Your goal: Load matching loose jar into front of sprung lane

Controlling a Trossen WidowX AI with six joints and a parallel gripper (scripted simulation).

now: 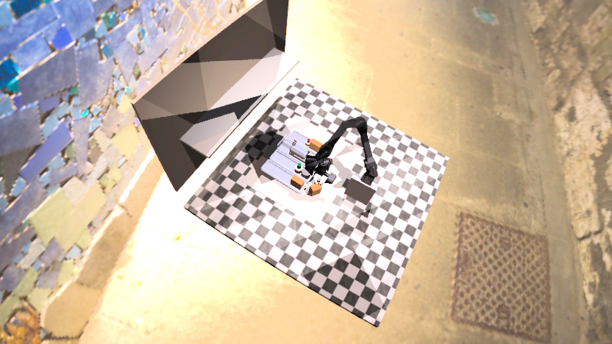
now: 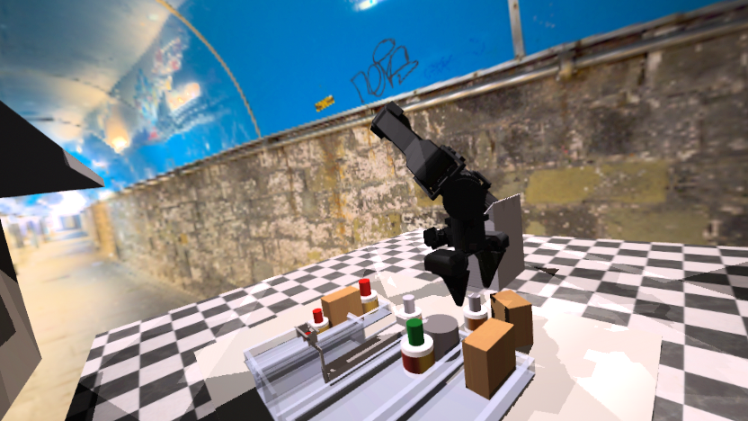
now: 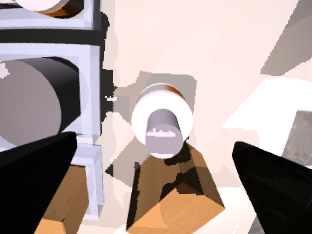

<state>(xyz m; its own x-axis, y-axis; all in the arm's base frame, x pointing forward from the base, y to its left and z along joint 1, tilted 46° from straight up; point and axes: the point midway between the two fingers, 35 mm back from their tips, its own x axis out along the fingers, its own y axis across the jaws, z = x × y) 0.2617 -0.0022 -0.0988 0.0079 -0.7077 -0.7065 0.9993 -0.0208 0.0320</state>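
The grey cylinder lies 90 mm ahead of my gripper tip, 40 mm below it and 10 mm to the right of it. Round my gripper tip: sprung lane: 220 mm ahead, 130 mm to the right, 50 mm below.
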